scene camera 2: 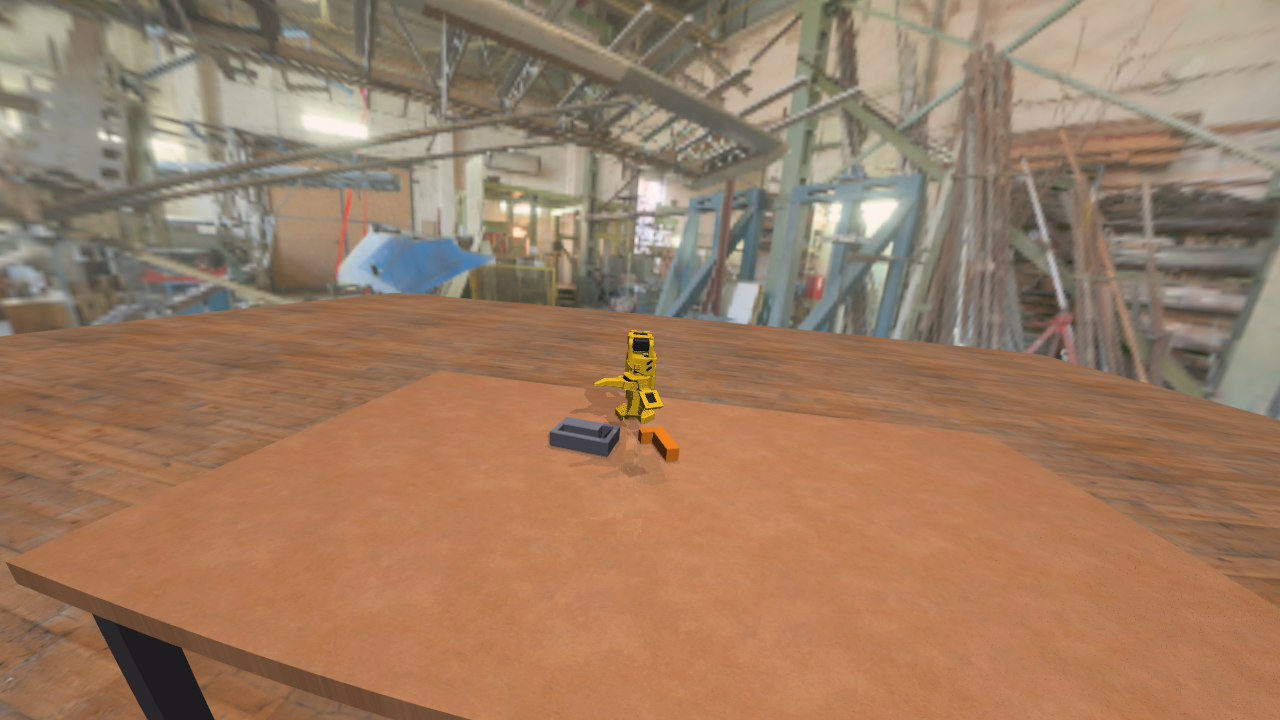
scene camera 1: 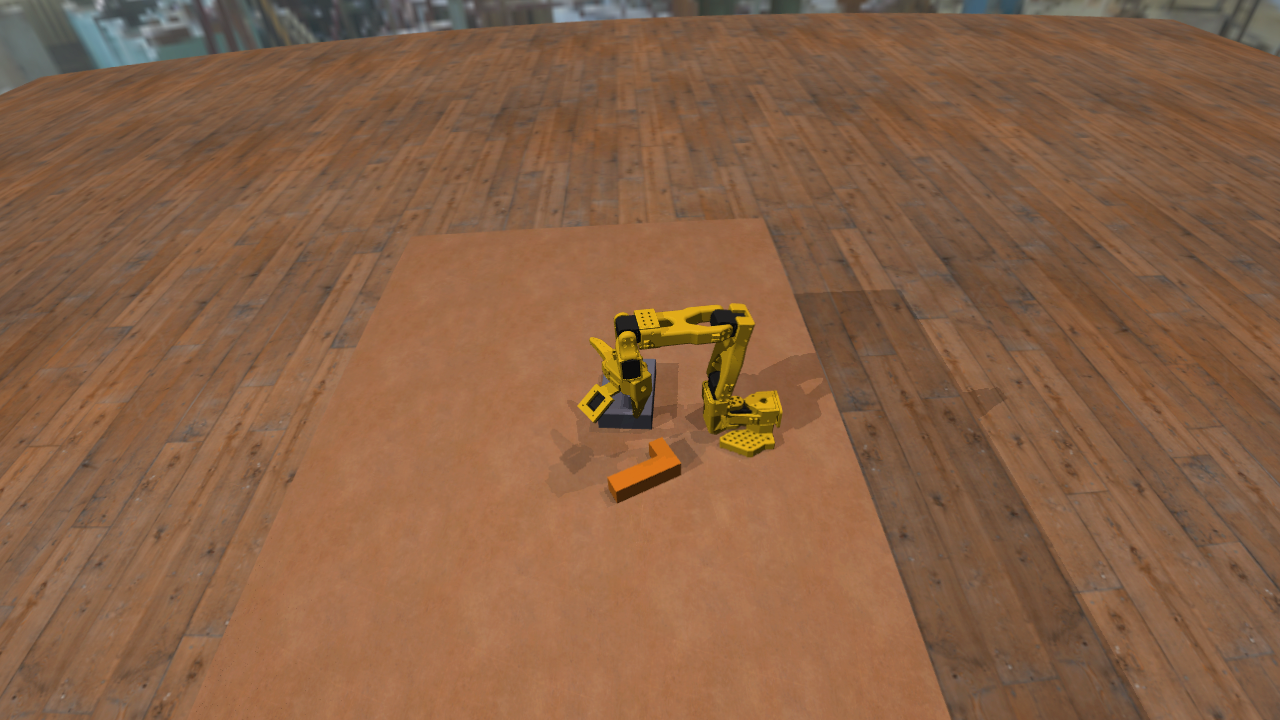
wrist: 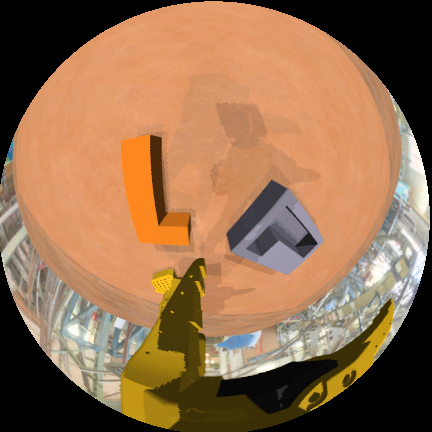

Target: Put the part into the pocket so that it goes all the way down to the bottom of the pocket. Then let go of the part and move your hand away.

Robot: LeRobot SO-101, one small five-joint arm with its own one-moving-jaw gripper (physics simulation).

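Where they show: hand, tool point: [scene camera 2: 638, 413] [scene camera 1: 635, 414] [wrist: 204, 264]; arm's base, link origin: [scene camera 2: 633, 418] [scene camera 1: 732, 431].
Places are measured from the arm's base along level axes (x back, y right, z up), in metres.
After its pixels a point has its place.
The part is an orange L-shaped bar [scene camera 1: 644, 474] {z 0.030, x -0.150, y -0.102 m} [scene camera 2: 665, 442] {z 0.030, x -0.175, y -0.098 m} [wrist: 138, 190] {z 0.030, x -0.156, y -0.096 m} lying flat on the table, outside the pocket. The grey block [scene camera 1: 626, 421] {z 0.019, x -0.175, y 0.018 m} [scene camera 2: 577, 440] {z 0.027, x -0.215, y 0.095 m} [wrist: 282, 257] {z 0.036, x -0.151, y 0.094 m} has an L-shaped pocket [wrist: 292, 229] {z 0.005, x -0.185, y 0.108 m} in its top, and no part sits in it. It stands right of the part in the wrist view. My gripper [scene camera 1: 615, 377] [scene camera 2: 615, 402] {z 0.086, x -0.159, y -0.030 m} [wrist: 296, 280] is fully open and empty, its moving jaw swung far out. It hangs above the table, apart from the part. In scene camera 1 it hides some of the block and its pocket.
The brown table top [scene camera 1: 447, 537] {z 0.000, x -0.441, y -0.178 m} [scene camera 2: 716, 555] {z 0.000, x -0.462, y -0.199 m} carries the part and the block. The arm's yellow base [scene camera 1: 765, 407] {z 0.071, x 0.044, y -0.016 m} stands to the right of the block in scene camera 1, near the table's right edge. A perforated yellow piece of it [wrist: 162, 281] {z 0.018, x 0.002, y -0.035 m} shows beside the fixed jaw.
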